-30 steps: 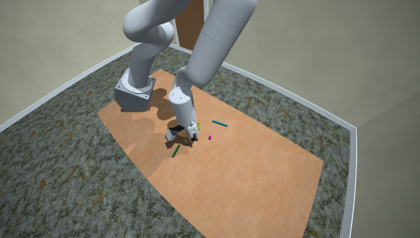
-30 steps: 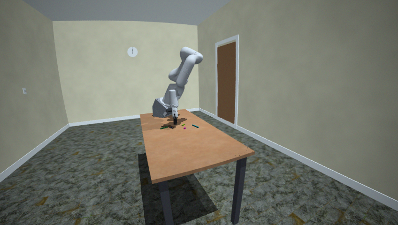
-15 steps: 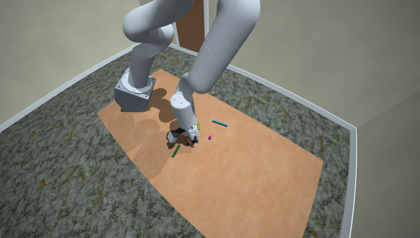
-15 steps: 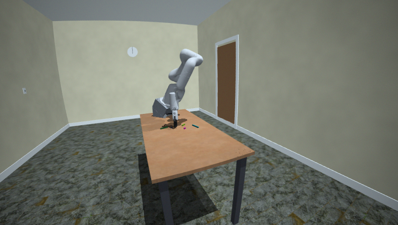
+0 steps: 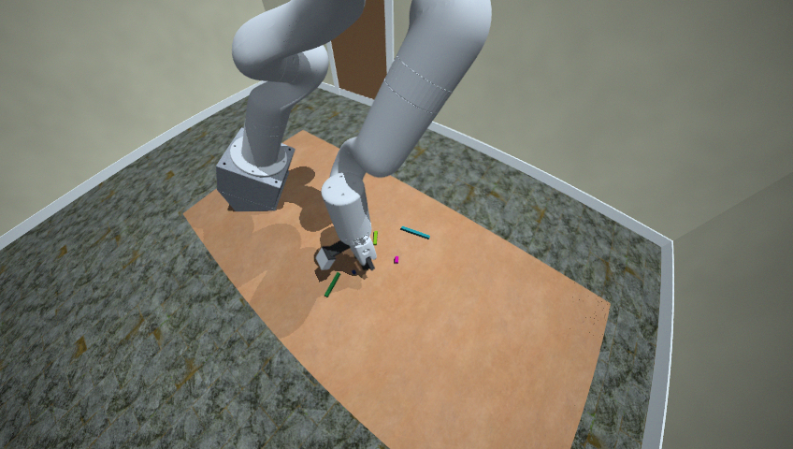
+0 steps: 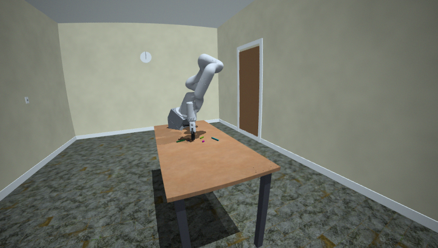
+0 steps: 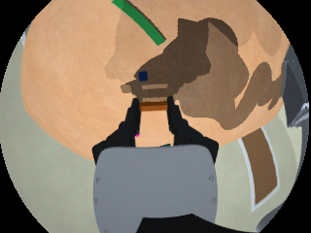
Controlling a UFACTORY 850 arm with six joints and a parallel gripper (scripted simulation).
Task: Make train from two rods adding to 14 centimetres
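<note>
My gripper is now 20 mm above the orange rod. Round my hand: small blue rod (40 mm to the right, 30 mm below); then magenta rod (80 mm to the left, 60 mm ahead, 30 mm below); then lime rod (90 mm to the left, 40 mm behind, 30 mm below).
</note>
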